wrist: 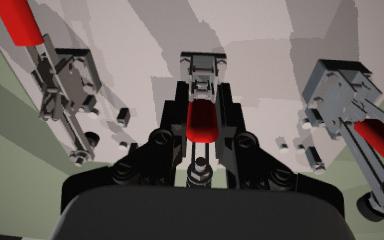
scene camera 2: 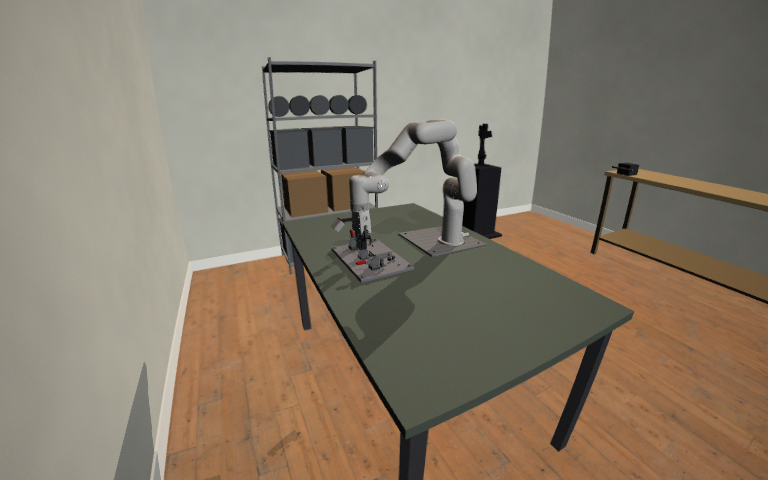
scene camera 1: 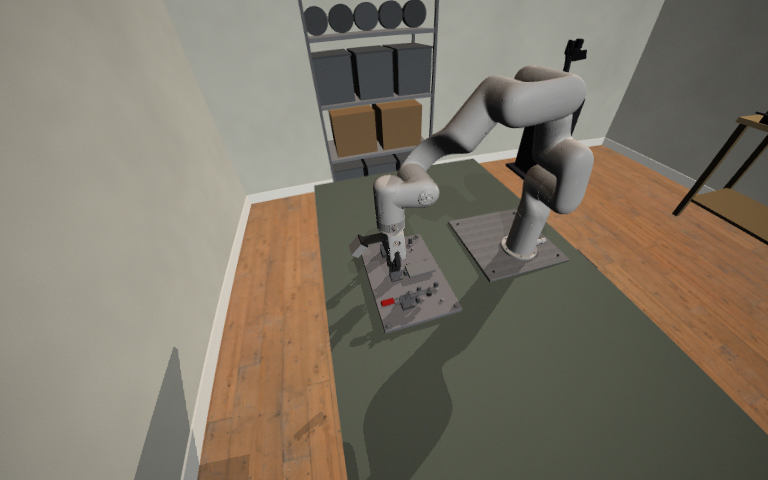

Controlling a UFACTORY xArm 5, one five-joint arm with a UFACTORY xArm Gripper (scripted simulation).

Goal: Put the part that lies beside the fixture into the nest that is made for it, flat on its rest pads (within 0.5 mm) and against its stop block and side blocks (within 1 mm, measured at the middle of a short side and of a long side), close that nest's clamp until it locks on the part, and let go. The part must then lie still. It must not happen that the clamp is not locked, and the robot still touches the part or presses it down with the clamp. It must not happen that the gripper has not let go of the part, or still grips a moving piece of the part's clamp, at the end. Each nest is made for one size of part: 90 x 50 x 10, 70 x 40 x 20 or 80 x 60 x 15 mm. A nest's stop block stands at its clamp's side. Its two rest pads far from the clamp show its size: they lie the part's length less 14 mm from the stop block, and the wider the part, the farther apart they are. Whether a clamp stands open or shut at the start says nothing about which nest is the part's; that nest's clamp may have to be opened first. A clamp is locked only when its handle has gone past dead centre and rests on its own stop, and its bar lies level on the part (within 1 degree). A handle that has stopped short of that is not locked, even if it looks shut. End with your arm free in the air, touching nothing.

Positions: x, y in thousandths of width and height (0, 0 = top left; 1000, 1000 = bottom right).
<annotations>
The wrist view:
gripper: 527, 415
grey fixture plate: 704, 244
</annotations>
